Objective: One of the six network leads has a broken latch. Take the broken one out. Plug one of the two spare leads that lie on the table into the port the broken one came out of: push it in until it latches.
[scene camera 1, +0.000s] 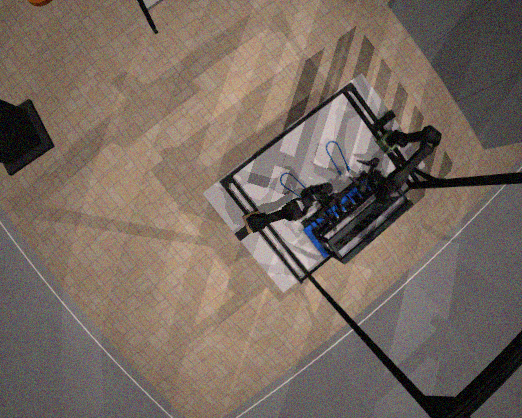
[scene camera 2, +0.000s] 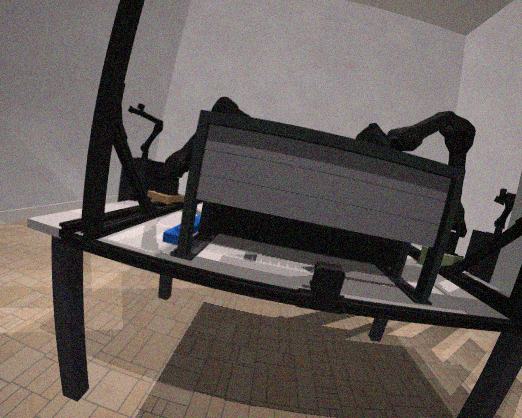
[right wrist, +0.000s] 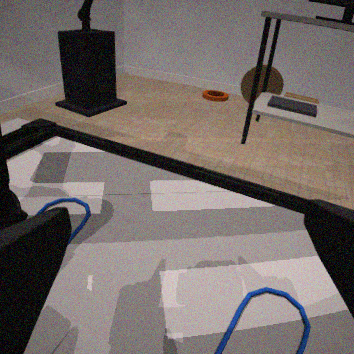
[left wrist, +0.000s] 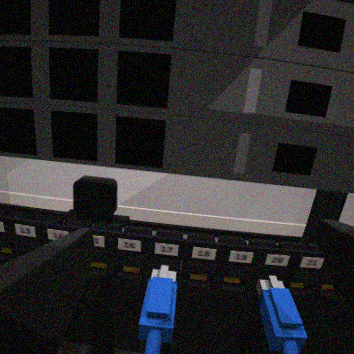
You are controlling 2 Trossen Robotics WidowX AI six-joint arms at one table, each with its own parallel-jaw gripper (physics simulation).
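Where they show: left gripper, between the fingertips: (scene camera 1: 337,217) (left wrist: 205,235); right gripper, between the fingertips: (scene camera 1: 352,168) (right wrist: 188,215); left arm's base, origin of its link: (scene camera 1: 253,222) (scene camera 2: 167,193); right arm's base, origin of its link: (scene camera 1: 391,140).
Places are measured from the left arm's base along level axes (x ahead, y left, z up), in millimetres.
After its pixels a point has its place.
Observation:
Blue network leads stand in a dark port panel (left wrist: 186,240) {z 63, x 440, y -149 mm}. In the left wrist view one lead (left wrist: 159,300) {z 49, x 441, y -123 mm} is under label 17 and another lead (left wrist: 283,312) {z 49, x 391, y -137 mm} under label 20; no broken latch can be told. My left gripper (left wrist: 205,235) {z 78, x 429, y -135 mm} is open above and around these leads, its fingers wide apart, touching neither. Two spare leads lie on the table as blue loops: the left loop (scene camera 1: 282,181) {z -40, x 232, y 155 mm} (right wrist: 75,200) {z -42, x 251, y 183 mm} and the right loop (scene camera 1: 328,151) {z -41, x 553, y 225 mm} (right wrist: 267,290) {z -42, x 567, y 262 mm}. My right gripper (right wrist: 188,215) {z 183, x 555, y 89 mm} is open and empty, pointing over the table toward the loops. Their plugs are hidden in the right wrist view.
A dark rack housing (scene camera 2: 320,187) {z 126, x 549, y -259 mm} (left wrist: 210,145) {z 88, x 453, y -234 mm} stands behind the panel. A blue bar (scene camera 1: 314,239) {z -5, x 289, y -222 mm} (scene camera 2: 176,235) {z -6, x 334, y -340 mm} lies by its left end. A black frame rail (scene camera 1: 290,131) {z -30, x 382, y 405 mm} (right wrist: 175,170) {z -40, x 298, y 380 mm} runs along the table edge. A small black block (scene camera 2: 327,282) {z -15, x 600, y -305 mm} (left wrist: 95,196) {z -7, x 590, y -282 mm} stands at the other edge.

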